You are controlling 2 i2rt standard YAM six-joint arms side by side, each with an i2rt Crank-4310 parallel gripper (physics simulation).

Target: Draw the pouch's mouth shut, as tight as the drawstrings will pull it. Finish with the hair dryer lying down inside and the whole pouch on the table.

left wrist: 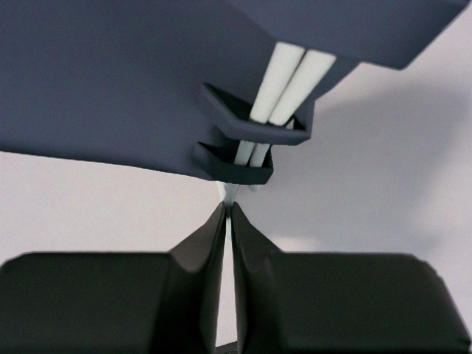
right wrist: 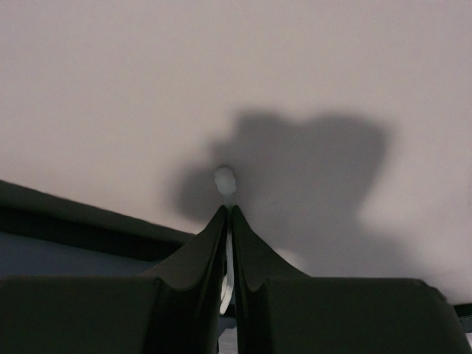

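Note:
The dark navy pouch [left wrist: 100,90] [right wrist: 60,255] lies on the table, with its cloth filling the upper left of the left wrist view and showing at the lower left of the right wrist view. White drawstrings [left wrist: 290,85] run through loops at its edge. My left gripper [left wrist: 228,206] is shut on the drawstring end just beyond the last loop. My right gripper [right wrist: 229,209] is shut on the other drawstring end, with its white knot [right wrist: 225,180] sticking out past the fingertips. The hair dryer does not show in either view; the pouch's mouth is mostly out of sight.
The pale table top [left wrist: 75,215] [right wrist: 125,75] stretches around the pouch and carries soft shadows of the arms. A dark edge shows at the lower right of the right wrist view, and a dark piece at the bottom of the left wrist view.

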